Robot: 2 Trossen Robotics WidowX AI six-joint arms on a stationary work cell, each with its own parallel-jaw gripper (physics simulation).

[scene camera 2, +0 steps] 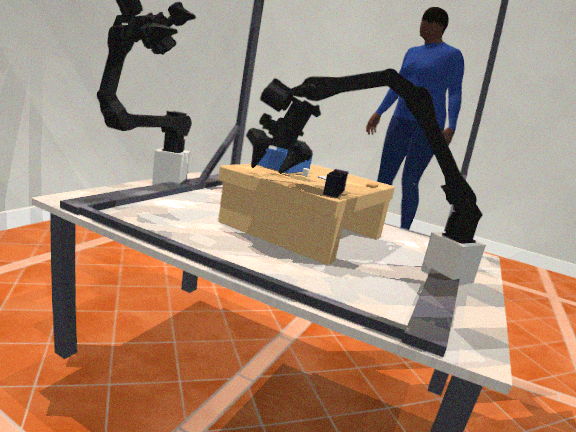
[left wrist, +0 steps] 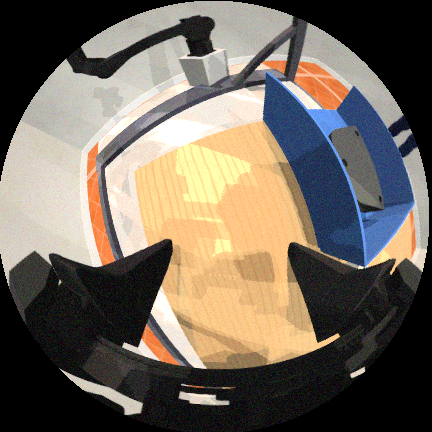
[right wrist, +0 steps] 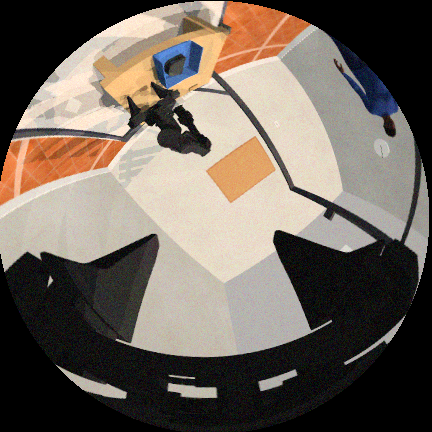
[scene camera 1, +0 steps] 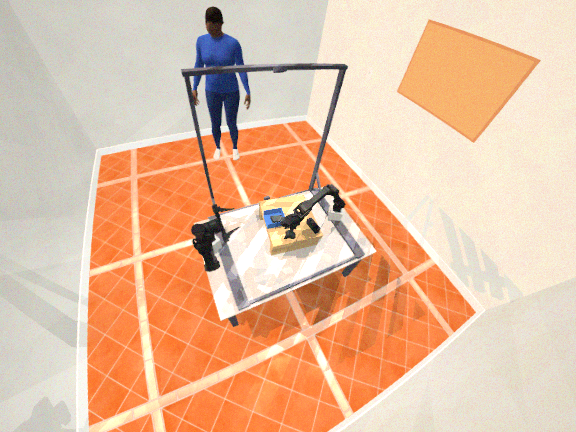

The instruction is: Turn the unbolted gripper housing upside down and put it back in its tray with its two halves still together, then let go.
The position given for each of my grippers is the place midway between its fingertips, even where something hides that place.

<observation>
My left gripper (scene camera 2: 266, 170) is open and touches a wooden block (scene camera 1: 305, 237) and a blue tray (left wrist: 341, 230). My right gripper (scene camera 2: 186, 23) is open and holds nothing.
My left gripper also shows in the left wrist view (left wrist: 232, 247) and in the right wrist view (right wrist: 139, 88). My right gripper shows as well in the right wrist view (right wrist: 217, 238). The wooden block shows as well in the left wrist view (left wrist: 230, 202) and in the right wrist view (right wrist: 133, 77).
</observation>
